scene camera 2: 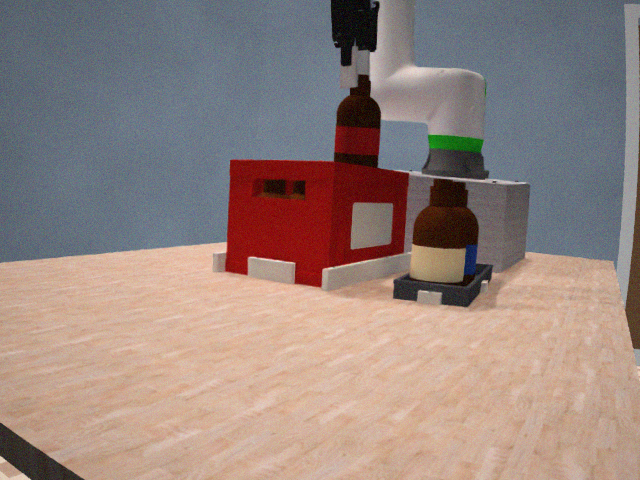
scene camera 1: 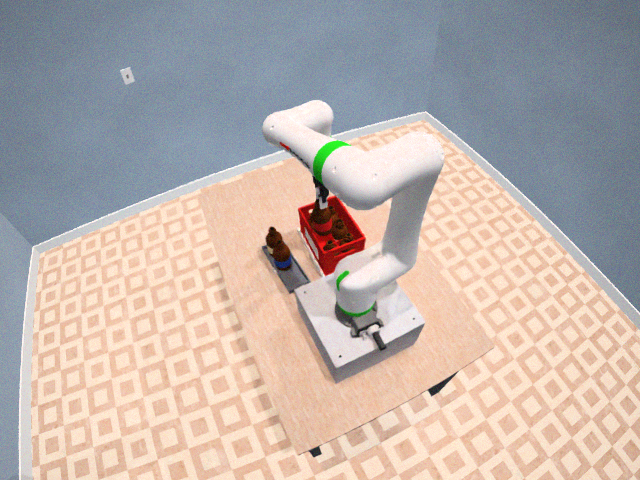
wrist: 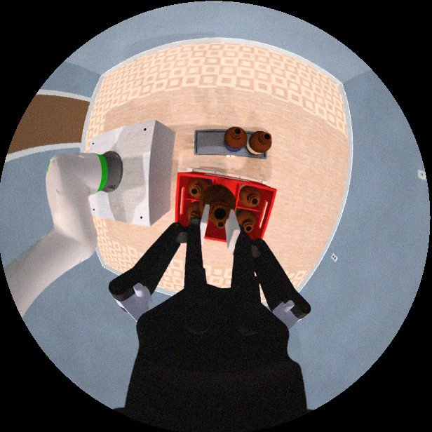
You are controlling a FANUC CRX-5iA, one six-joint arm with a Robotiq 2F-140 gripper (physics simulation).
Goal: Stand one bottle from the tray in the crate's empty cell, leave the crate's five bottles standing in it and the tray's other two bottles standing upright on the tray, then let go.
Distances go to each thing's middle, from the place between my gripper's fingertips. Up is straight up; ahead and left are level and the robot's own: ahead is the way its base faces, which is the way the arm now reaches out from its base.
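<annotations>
Red-labelled bottle [scene camera 2: 357, 137]: 10 mm behind my hand and 60 mm below it.
</annotations>
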